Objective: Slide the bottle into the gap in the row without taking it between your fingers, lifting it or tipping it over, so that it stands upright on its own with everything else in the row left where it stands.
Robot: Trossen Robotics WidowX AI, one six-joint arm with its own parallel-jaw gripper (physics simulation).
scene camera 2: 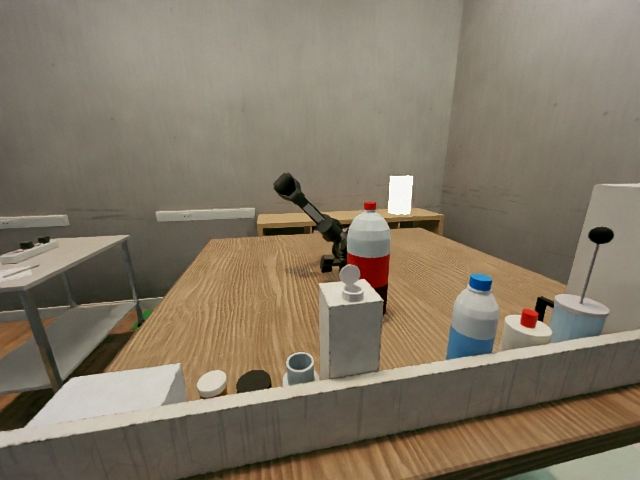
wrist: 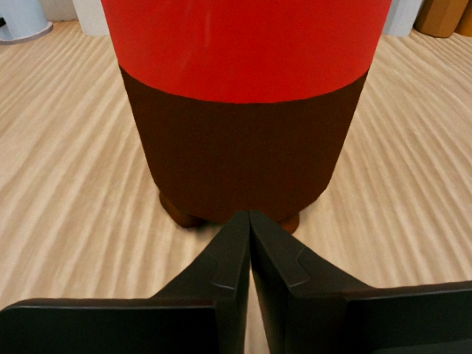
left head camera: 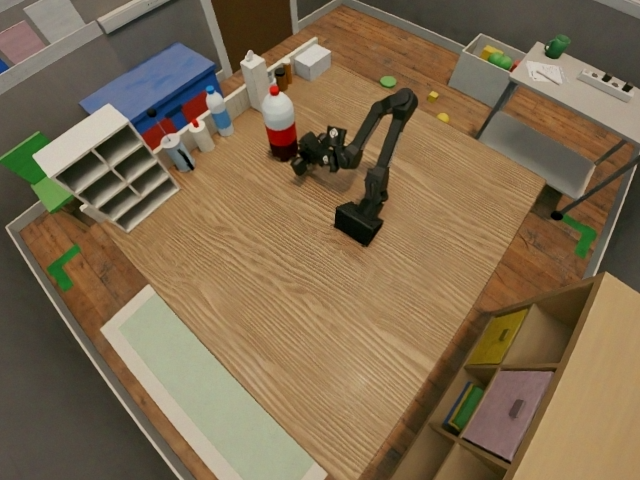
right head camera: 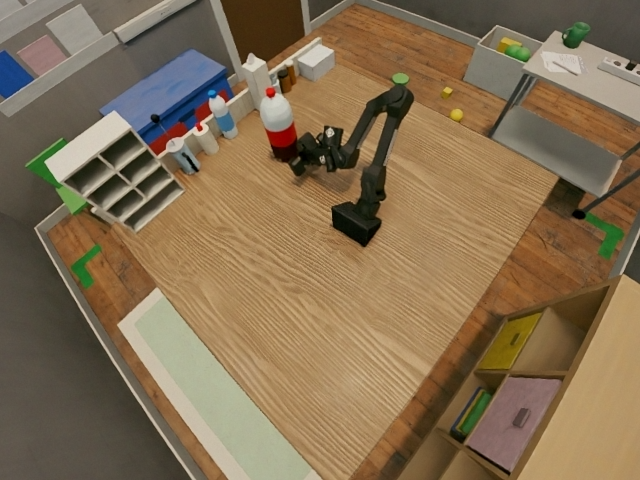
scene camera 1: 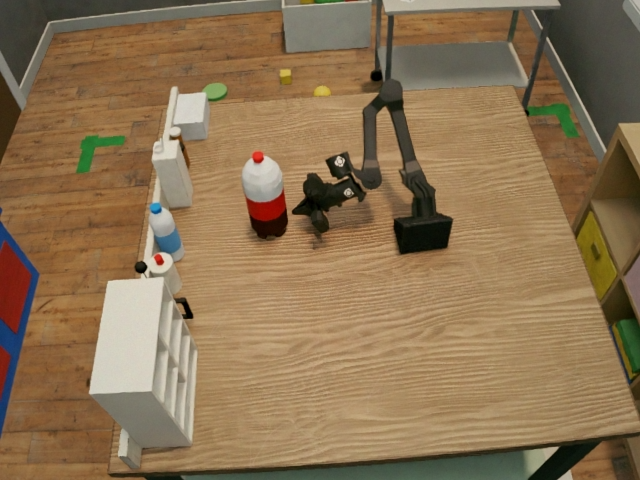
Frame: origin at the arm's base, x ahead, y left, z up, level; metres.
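Where they show: gripper, fingertip midpoint: (wrist: 247, 221) (left head camera: 296, 151) (right head camera: 297, 152) (scene camera 1: 292, 212); arm's base, origin of the base link: (left head camera: 366, 215) (right head camera: 363, 215) (scene camera 1: 425, 217).
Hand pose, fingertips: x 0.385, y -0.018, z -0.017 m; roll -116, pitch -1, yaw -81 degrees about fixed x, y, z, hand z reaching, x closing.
Note:
Each offset is from my fingertips to the top centre of the thing.
The large bottle @[0.069 m ahead, 0.010 m left, 0.246 m up] (left head camera: 280, 124) (right head camera: 279, 126) (scene camera 1: 265, 198) (scene camera 2: 368, 248) (wrist: 245, 125), with red cap, red label and dark base, stands upright on the table, out in front of the row. The gap in the row lies between the white carton @[0.367 m ahead, 0.095 m right, 0.201 m up] (left head camera: 256, 82) (scene camera 1: 174, 175) (scene camera 2: 349, 330) and the blue-capped bottle @[0.344 m ahead, 0.120 m left, 0.162 m up] (left head camera: 220, 113) (scene camera 1: 166, 235) (scene camera 2: 473, 325). In scene camera 1 the large bottle stands roughly across from that gap. My gripper (scene camera 1: 295, 210) (wrist: 247, 221) is shut and empty, low beside the bottle's base on the side away from the row. A narrow space shows between them in scene camera 1.
A white ledge (scene camera 2: 465, 384) runs behind the row. Beyond the carton are small jars @[0.394 m ahead, 0.235 m right, 0.036 m up] (scene camera 2: 253, 381) and a white box @[0.392 m ahead, 0.434 m right, 0.026 m up] (scene camera 1: 191, 114). Past the blue-capped bottle are a red-topped white container @[0.330 m ahead, 0.231 m left, 0.086 m up] (left head camera: 200, 135), a light blue mug @[0.293 m ahead, 0.347 m left, 0.230 m up] (left head camera: 175, 150) and a white compartment shelf @[0.261 m ahead, 0.560 m left, 0.293 m up] (scene camera 1: 133, 335).

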